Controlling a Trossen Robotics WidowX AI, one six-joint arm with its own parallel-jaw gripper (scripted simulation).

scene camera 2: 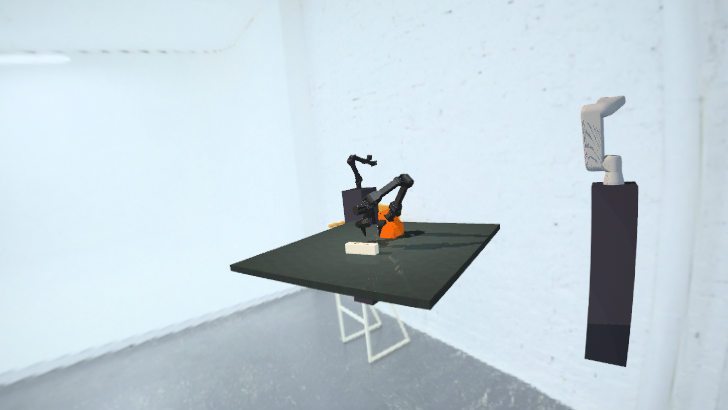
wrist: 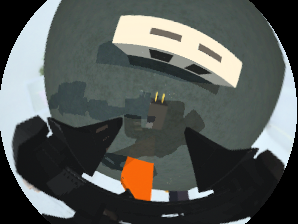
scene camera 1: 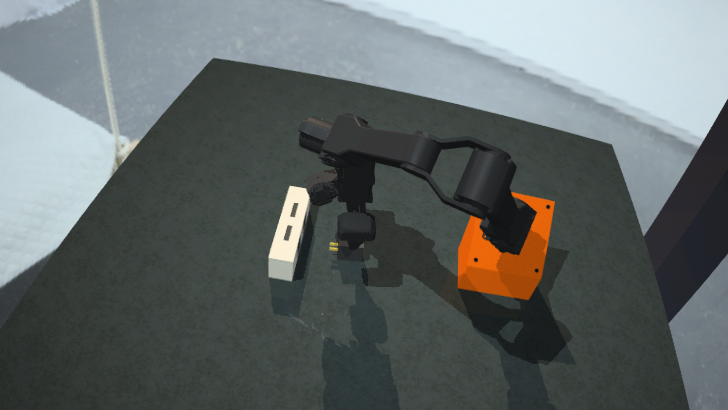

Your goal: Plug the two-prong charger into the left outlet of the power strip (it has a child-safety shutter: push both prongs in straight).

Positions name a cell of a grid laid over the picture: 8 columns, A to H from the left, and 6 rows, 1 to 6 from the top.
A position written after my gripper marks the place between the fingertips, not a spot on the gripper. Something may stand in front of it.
My gripper (scene camera 1: D4) is open, with nothing in its grasp.
My gripper shows as well in the wrist view (wrist: E4).
